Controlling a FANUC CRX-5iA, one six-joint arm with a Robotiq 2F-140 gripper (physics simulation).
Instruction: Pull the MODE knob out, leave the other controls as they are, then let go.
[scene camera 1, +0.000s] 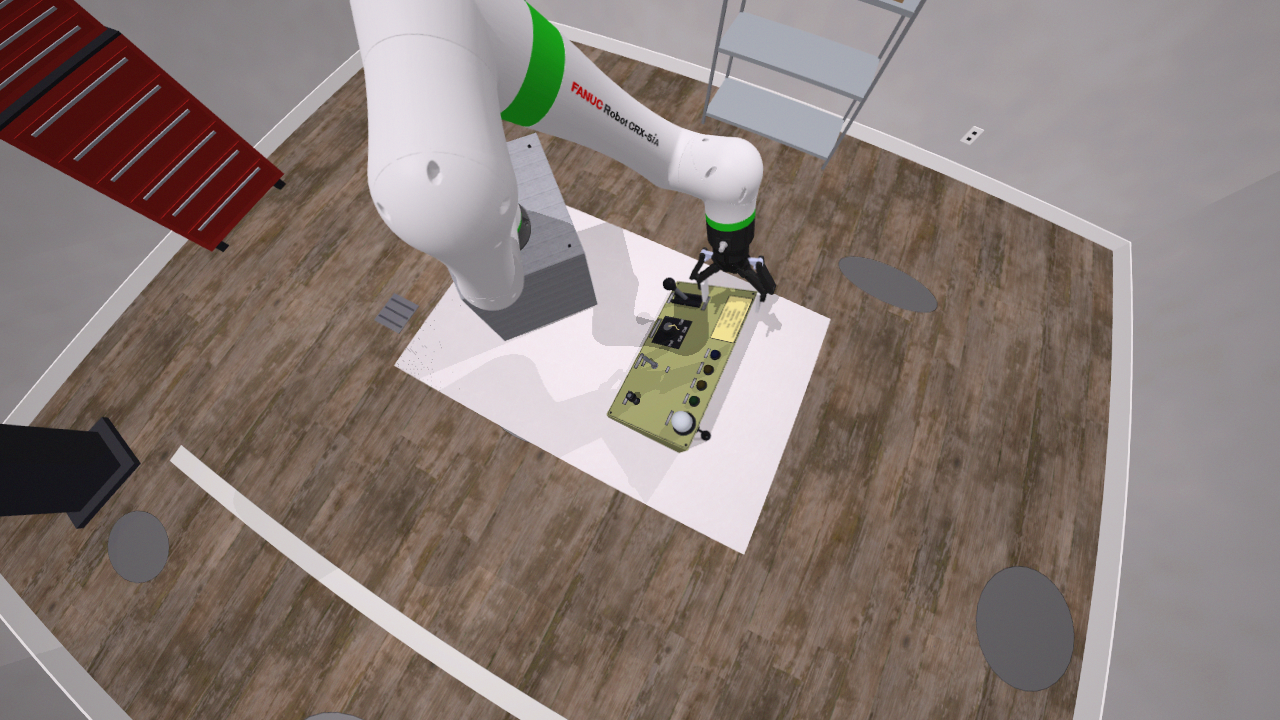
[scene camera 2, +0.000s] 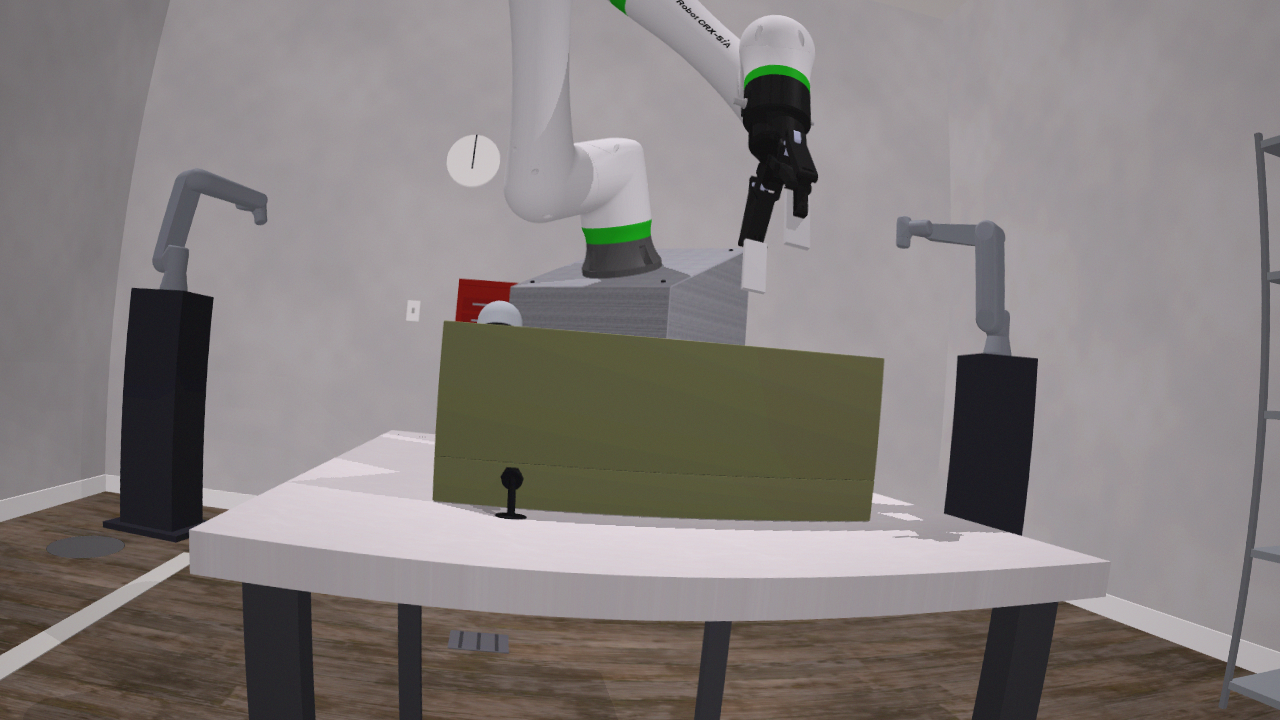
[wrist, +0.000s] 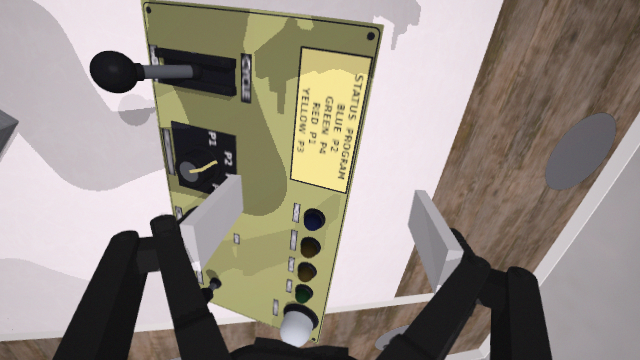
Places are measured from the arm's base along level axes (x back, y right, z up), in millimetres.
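Where they show: gripper, fingertip midpoint: (scene camera 1: 731, 302) (scene camera 2: 773, 269) (wrist: 325, 200); arm's base, origin of the base link: (scene camera 2: 622, 269).
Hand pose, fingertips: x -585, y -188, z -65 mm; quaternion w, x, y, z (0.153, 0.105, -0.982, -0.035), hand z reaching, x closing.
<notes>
Things, the pixels of their centre, and the offset from my fingertips. "spot": a spot on its surface instead. Level surfaces: height alone.
- rotary selector, body centre: (wrist: 196, 167) (scene camera 1: 669, 329) dx +117, dy +82, dz -178 mm
- small black knob, body centre: (wrist: 211, 288) (scene camera 1: 634, 399) dx +81, dy +319, dz -180 mm
- white dome, surface spot: (scene camera 2: 499, 313) (scene camera 1: 689, 424) spot: dx -83, dy +306, dz -83 mm
- white table, its level: dz -290 mm
- yellow status card, body centre: (wrist: 325, 126) (scene camera 1: 731, 318) dx -21, dy -24, dz -115 mm
- short black post, surface spot: (scene camera 2: 511, 492) (scene camera 1: 705, 434) spot: dx -149, dy +271, dz -266 mm
The olive control panel (scene camera 1: 664, 380) (scene camera 2: 657, 420) (wrist: 267, 160) carries a rotary selector (scene camera 1: 669, 330) (wrist: 192, 171), a black-ball lever (scene camera 1: 669, 283) (wrist: 114, 71), a small black knob (scene camera 1: 632, 396) (wrist: 215, 283) and a white dome (scene camera 1: 682, 421) (scene camera 2: 499, 313) (wrist: 296, 327). A column of round dark controls runs from a blue one (scene camera 1: 715, 354) (wrist: 313, 220) to a green one (scene camera 1: 693, 401) (wrist: 303, 293). The small labels are unreadable, so I cannot tell which is MODE. My gripper (scene camera 1: 734, 293) (scene camera 2: 776, 247) (wrist: 325, 200) is open and empty, above the panel's lever end. Its left finger partly hides the panel in the wrist view.
The panel stands on a white table (scene camera 1: 554, 407) (scene camera 2: 626, 550). The yellow status card (scene camera 1: 731, 318) (wrist: 330, 120) is on its top. A short black post (scene camera 1: 705, 435) (scene camera 2: 511, 492) stands beside it. The robot's grey pedestal (scene camera 1: 546, 300) (scene camera 2: 590, 308) is behind, and a shelf unit (scene camera 1: 787, 118) is farther off.
</notes>
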